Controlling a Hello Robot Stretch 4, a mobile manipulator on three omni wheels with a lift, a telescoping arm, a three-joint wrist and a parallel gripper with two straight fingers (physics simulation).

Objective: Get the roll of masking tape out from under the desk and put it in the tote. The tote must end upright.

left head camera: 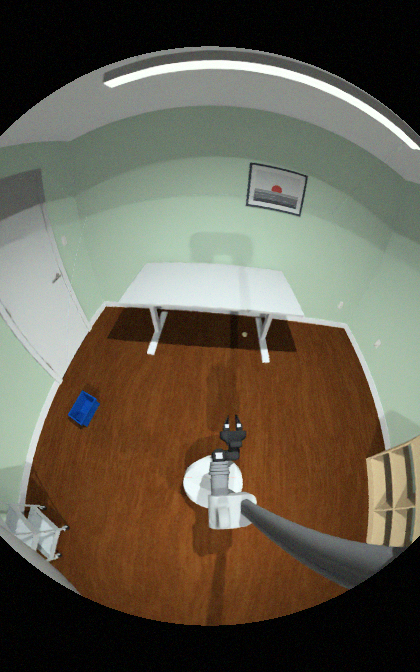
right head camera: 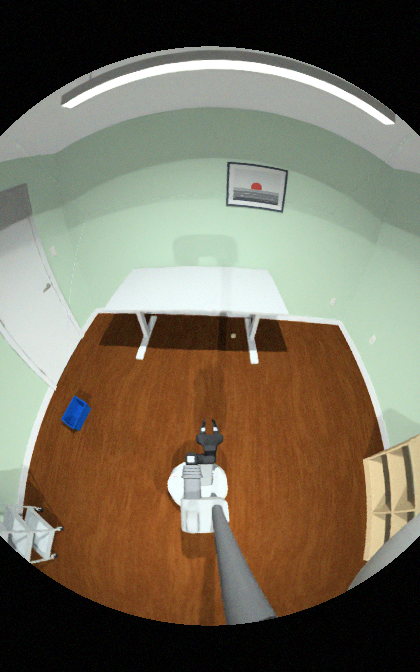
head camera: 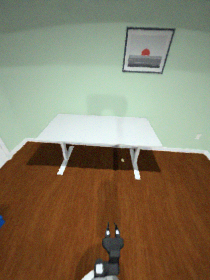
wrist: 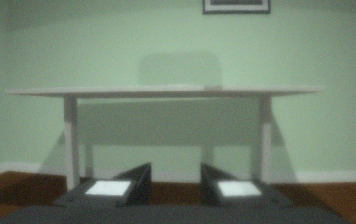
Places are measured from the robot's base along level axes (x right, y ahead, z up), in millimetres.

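Pixels of known places: gripper, fingertip midpoint: (right head camera: 208, 417) (head camera: 111, 221) (wrist: 175, 177).
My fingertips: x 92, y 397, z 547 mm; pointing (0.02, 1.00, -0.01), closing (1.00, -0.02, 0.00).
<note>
Ahead of a thing's pixels: the offset from my fingertips to its top centre.
The roll of masking tape @[dx +342, dy +1133, dz -546 mm] (head camera: 122, 160) (left head camera: 244, 334) (right head camera: 233, 336) is a small pale yellow spot on the floor under the white desk (head camera: 100, 130) (left head camera: 215, 287) (right head camera: 200, 291) (wrist: 165, 92), near the desk's right leg. It does not show in the wrist view. The blue tote @[dx -1287, dy +111, dz -454 mm] (head camera: 2, 221) (left head camera: 84, 409) (right head camera: 76, 413) stands upright on the floor at the left; in the head camera view it is cut by the left edge. My gripper (head camera: 112, 226) (left head camera: 232, 417) (right head camera: 209, 422) (wrist: 175, 177) is open and empty, pointing toward the desk, well short of it.
The desk's right leg foot (head camera: 136, 170) (left head camera: 264, 350) (right head camera: 253, 351) and left leg foot (head camera: 62, 167) (left head camera: 154, 344) (right head camera: 143, 347) rest on the floor. A white cart (left head camera: 37, 530) (right head camera: 31, 532) stands at the lower left, a wooden shelf unit (left head camera: 371, 500) (right head camera: 369, 500) at the right.
</note>
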